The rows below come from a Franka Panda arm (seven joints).
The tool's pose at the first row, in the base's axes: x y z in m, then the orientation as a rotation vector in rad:
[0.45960 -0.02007 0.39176 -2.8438 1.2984 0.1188]
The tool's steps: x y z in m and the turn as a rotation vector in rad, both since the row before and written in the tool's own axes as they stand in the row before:
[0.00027 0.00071 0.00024 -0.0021 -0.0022 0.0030]
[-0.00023 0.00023 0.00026 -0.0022 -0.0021 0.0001]
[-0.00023 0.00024 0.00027 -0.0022 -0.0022 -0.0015]
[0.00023 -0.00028 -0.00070 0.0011 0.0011 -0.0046]
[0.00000 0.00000 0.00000 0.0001 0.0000 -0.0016]
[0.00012 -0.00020 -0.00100 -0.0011 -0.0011 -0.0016]
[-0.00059 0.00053 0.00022 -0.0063 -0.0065 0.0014]
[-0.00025 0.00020 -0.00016 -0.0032 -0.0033 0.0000]
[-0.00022 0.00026 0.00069 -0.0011 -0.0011 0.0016]
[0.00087 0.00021 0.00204 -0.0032 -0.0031 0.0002]
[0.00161 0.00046 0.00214 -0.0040 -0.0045 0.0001]
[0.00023 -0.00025 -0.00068 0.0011 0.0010 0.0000]
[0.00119 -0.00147 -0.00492 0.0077 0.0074 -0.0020]
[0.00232 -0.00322 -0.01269 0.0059 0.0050 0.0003]
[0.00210 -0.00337 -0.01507 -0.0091 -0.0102 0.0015]
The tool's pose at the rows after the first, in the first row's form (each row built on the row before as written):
[0.45922 -0.02073 0.39151 -2.8427 1.3030 0.1234]
[0.45888 -0.02070 0.39127 -2.8435 1.3035 0.1279]
[0.45853 -0.02067 0.39102 -2.8453 1.3016 0.1325]
[0.45894 -0.02069 0.39169 -2.8477 1.2948 0.1302]
[0.45894 -0.02069 0.39169 -2.8486 1.2925 0.1301]
[0.45924 -0.02069 0.39267 -2.8500 1.2903 0.1324]
[0.45844 -0.02059 0.39251 -2.8515 1.2931 0.1459]
[0.45814 -0.02054 0.39270 -2.8527 1.2935 0.1527]
[0.45774 -0.02052 0.39204 -2.8522 1.2959 0.1550]
[0.45797 -0.02122 0.38994 -2.8533 1.2966 0.1616]
[0.45848 -0.02263 0.38768 -2.8545 1.2971 0.1707]
[0.45888 -0.02267 0.38832 -2.8541 1.2970 0.1685]
[0.46124 -0.02282 0.39303 -2.8523 1.2931 0.1527]
[0.46627 -0.02302 0.40534 -2.8495 1.2926 0.1416]
[0.47136 -0.02307 0.42007 -2.8515 1.2957 0.1622]

